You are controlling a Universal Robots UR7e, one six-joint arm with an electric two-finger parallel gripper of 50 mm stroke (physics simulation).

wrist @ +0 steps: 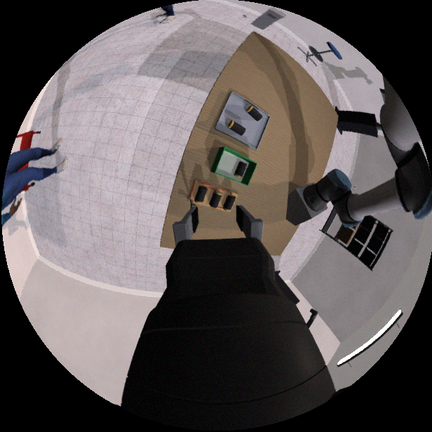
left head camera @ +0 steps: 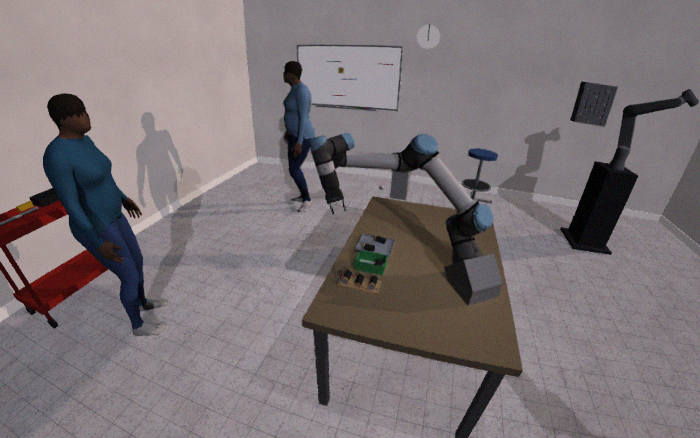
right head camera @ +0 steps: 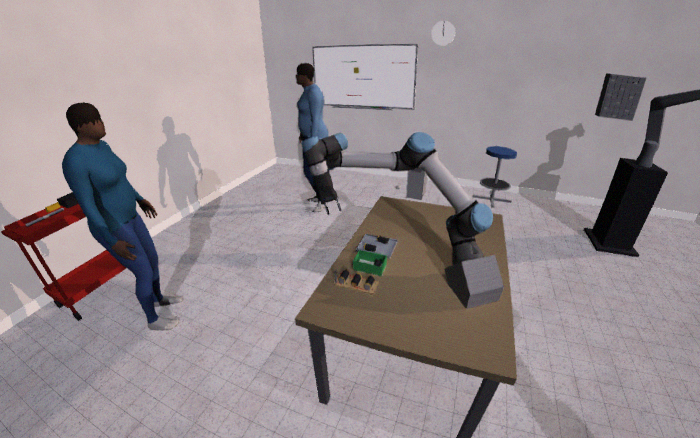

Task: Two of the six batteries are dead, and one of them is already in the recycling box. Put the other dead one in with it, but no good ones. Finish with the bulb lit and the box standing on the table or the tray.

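My gripper is open and empty, high above the table's left side. The green recycling box stands on the table with one dark battery inside. The grey tray lies behind it with two batteries, one near its far side and one nearer the box. The wooden holder board in front carries three batteries, left, middle and right. Whether the bulb is lit cannot be told.
The wooden table bears the arm's base and a grey block on its right. One person stands left by a red cart; another stands behind the arm's wrist.
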